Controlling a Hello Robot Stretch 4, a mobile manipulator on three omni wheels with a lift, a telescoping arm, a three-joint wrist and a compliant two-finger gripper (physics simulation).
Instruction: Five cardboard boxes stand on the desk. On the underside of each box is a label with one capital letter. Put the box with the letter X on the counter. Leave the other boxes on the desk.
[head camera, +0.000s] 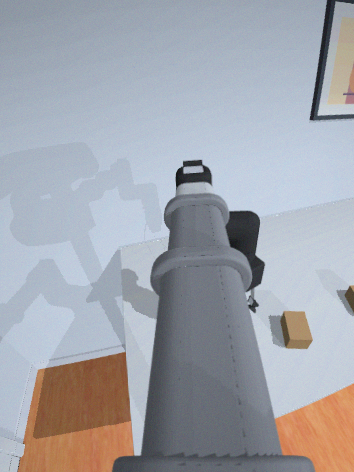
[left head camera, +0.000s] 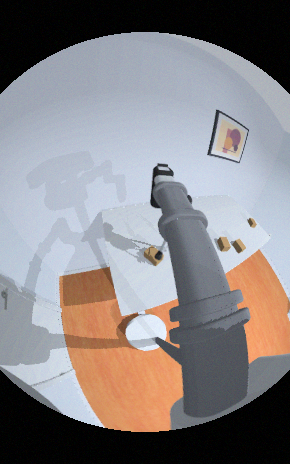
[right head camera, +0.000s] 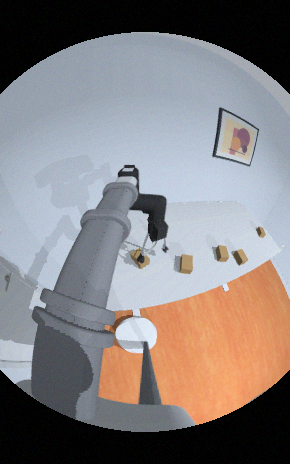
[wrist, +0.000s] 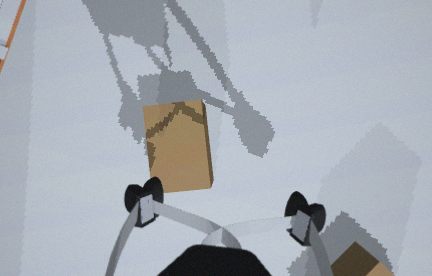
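Where they show: gripper, between the fingertips: (left head camera: 167, 252) (right head camera: 152, 256) (wrist: 223, 200); robot's base, origin of its link: (left head camera: 145, 331) (right head camera: 136, 333).
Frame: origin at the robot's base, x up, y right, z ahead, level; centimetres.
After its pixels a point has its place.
Observation:
My gripper (right head camera: 153, 253) @[x 99.1, y 8.7, z 43.3 cm] (wrist: 223, 200) @[x 99.1, y 8.7, z 43.3 cm] is open and empty above the desk (head camera: 320, 370) @[x 92.3, y 30.4, z 31.4 cm] (left head camera: 135, 290) @[x 92.3, y -8.1, z 25.9 cm] (right head camera: 165, 290) @[x 92.3, y 16.2, z 28.0 cm] (wrist: 300, 75) @[x 92.3, y 8.2, z 59.0 cm]. A brown cardboard box (left head camera: 150, 256) @[x 97.0, y 0.1, z 42.3 cm] (right head camera: 135, 255) @[x 97.3, y -0.1, z 44.1 cm] (wrist: 177, 147) @[x 97.3, y 2.1, z 44.4 cm] lies ahead of the fingers; the left fingertip overlaps its near edge in the wrist view. A second box (head camera: 297, 330) @[x 97.3, y 26.1, z 40.6 cm] (right head camera: 186, 263) @[x 97.3, y 26.4, z 41.0 cm] (wrist: 357, 262) @[x 95.1, y 24.2, z 45.6 cm] is to the right. A third box (head camera: 351, 298) @[x 94.7, y 49.1, z 51.2 cm] (left head camera: 223, 244) @[x 97.0, y 49.3, z 47.4 cm] (right head camera: 222, 253) @[x 97.3, y 50.5, z 47.7 cm], a fourth box (left head camera: 239, 246) @[x 96.8, y 64.3, z 44.7 cm] (right head camera: 240, 257) @[x 96.9, y 64.5, z 44.8 cm] and a fifth box (left head camera: 252, 223) @[x 96.2, y 105.0, z 69.6 cm] (right head camera: 261, 232) @[x 96.9, y 105.2, z 69.6 cm] are farther right. No letters show; undersides are hidden. I cannot make out the counter.
A round white stool (left head camera: 146, 332) @[x 18.7, y 0.3, z -0.3 cm] (right head camera: 136, 334) @[x 18.7, y 0.7, z 0.3 cm] stands at the desk's front edge. A framed picture (head camera: 318, 75) @[x 155.3, y 54.6, z 113.4 cm] (left head camera: 213, 131) @[x 160.2, y 55.1, z 112.9 cm] (right head camera: 217, 132) @[x 159.0, y 55.2, z 112.9 cm] hangs on the wall behind the desk. My arm hides part of the desk in the head views.

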